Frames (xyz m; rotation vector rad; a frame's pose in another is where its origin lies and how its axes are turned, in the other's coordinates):
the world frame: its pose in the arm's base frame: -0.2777 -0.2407 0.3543 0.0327 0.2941 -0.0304
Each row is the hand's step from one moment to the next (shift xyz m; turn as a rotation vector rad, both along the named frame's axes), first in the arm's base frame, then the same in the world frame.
Working: the arm's base frame: its pose in the world frame: 0.3624 0.2403 -0.2674 -0.0327 -0.2941 0.0304

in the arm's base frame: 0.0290 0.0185 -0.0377 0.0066 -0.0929 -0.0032
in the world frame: 0.0382 0.0184 -0.0284 0.0096 -0.0927 0.0023
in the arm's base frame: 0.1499 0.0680 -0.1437 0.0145 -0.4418 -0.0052
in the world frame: 0.1834 0.0691 -0.0966 0.0265 -0.4410 0.0154
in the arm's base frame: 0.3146 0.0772 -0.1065 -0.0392 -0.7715 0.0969
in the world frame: 0.3299 0.0851 -0.0137 -0.0462 -0.7694 0.1096
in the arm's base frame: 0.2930 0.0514 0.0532 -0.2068 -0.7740 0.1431
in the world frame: 0.2636 0.0630 0.1338 -0.2199 -0.7764 0.1054
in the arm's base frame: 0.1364 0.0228 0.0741 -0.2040 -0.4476 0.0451
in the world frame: 0.1084 0.0296 0.1095 -0.1970 -0.4530 0.0005
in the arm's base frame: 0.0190 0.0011 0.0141 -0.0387 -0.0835 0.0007
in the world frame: 0.0141 0.0022 0.0189 -0.0351 -0.0847 -0.0075
